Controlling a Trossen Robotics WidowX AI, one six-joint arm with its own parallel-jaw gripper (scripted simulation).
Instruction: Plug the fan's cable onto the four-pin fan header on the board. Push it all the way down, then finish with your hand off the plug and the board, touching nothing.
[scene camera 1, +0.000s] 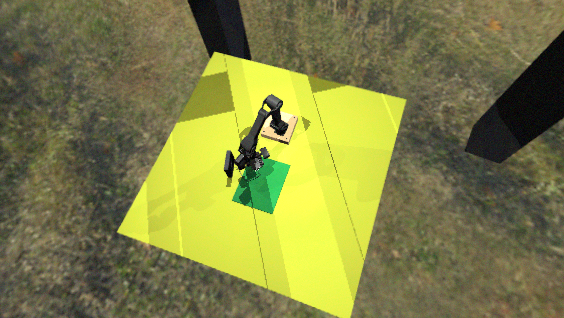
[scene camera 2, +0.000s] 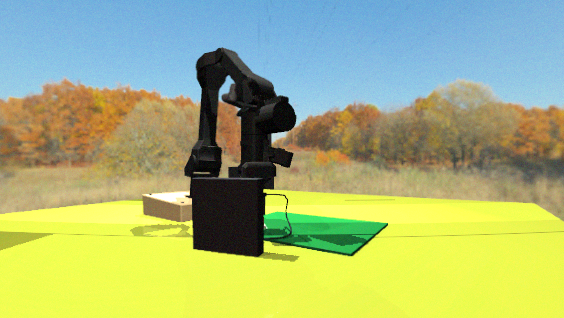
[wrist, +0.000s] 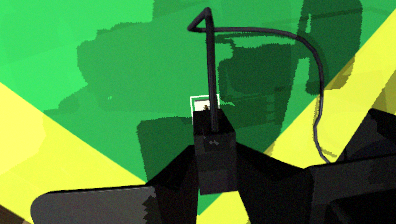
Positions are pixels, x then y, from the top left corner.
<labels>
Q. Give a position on a black fan plug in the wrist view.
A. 216, 154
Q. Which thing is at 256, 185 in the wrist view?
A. My gripper.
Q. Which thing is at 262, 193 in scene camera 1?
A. A green board.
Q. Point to a green board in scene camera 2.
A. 345, 237
</labels>
